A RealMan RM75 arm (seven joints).
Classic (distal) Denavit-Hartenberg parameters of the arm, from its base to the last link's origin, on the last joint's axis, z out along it. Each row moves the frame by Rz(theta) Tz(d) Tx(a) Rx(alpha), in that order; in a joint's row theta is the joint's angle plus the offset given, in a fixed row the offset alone. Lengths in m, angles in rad.
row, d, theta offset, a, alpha
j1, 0.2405, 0, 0, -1.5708
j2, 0, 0, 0, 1.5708
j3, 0.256, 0, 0, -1.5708
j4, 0, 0, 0, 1.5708
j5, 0.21, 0, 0, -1.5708
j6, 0, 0, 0, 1.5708
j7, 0.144, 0, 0, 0
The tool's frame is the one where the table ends.
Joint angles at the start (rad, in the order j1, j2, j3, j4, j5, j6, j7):
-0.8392 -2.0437 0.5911 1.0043 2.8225 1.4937 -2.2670
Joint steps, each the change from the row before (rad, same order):
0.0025 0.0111 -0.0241 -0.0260 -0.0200 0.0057 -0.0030
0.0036 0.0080 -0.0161 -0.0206 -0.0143 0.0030 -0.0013
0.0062 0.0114 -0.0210 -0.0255 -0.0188 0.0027 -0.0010
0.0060 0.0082 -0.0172 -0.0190 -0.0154 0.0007 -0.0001
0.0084 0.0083 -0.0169 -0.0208 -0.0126 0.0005 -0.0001
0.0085 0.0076 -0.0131 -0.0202 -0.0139 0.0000 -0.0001
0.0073 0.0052 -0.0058 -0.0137 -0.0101 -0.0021 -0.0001
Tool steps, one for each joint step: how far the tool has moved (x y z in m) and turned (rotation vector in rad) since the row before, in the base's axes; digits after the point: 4 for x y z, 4 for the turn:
-0.0040 -0.0015 0.0005 0.0017 -0.0392 0.0223
-0.0035 -0.0015 -0.0001 0.0002 -0.0277 0.0168
-0.0050 -0.0019 0.0008 0.0037 -0.0349 0.0214
-0.0040 -0.0016 0.0007 0.0055 -0.0280 0.0163
-0.0054 -0.0025 0.0004 0.0038 -0.0262 0.0201
-0.0048 -0.0024 -0.0001 0.0028 -0.0250 0.0176
-0.0036 -0.0017 -0.0001 0.0024 -0.0148 0.0118

